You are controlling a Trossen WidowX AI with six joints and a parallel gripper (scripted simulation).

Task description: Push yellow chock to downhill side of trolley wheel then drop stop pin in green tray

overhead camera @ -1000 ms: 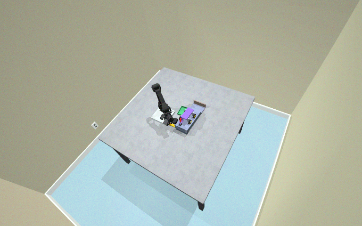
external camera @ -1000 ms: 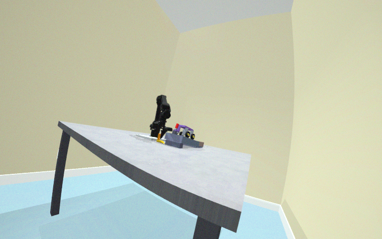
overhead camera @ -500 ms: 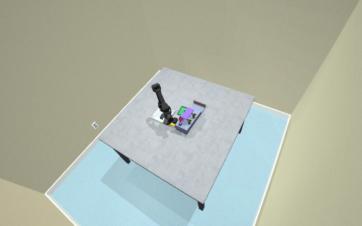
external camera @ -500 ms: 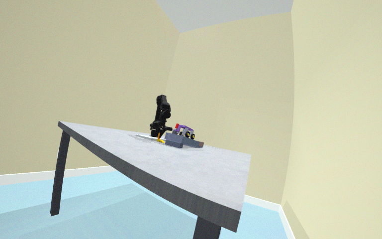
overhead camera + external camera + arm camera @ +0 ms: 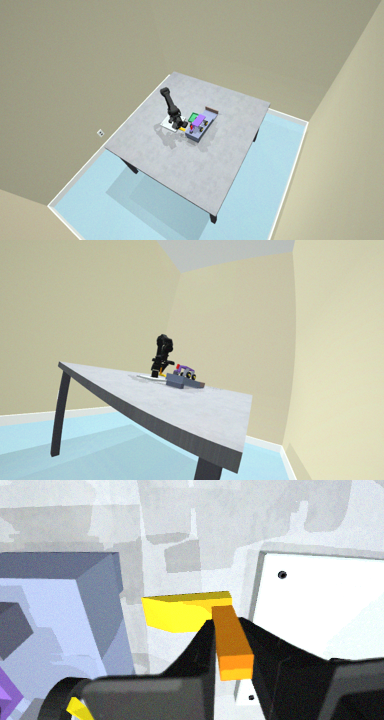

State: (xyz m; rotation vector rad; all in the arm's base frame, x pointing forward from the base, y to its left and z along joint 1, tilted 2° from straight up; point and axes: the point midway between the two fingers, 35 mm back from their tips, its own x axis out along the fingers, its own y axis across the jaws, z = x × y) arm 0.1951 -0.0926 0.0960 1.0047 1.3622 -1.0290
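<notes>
Right now the purple trolley is 14 cm ahead of my gripper tip, 13 cm to the left of it and 3 cm above it. Round my gripper tip: stop pin (14 cm ahead, 5 cm above, 3 cm to the left); then yellow chock (2 cm ahead, 1 cm to the left, 1 cm below); then pale blue ramp (14 cm to the left, 14 cm ahead, 4 cm below).
</notes>
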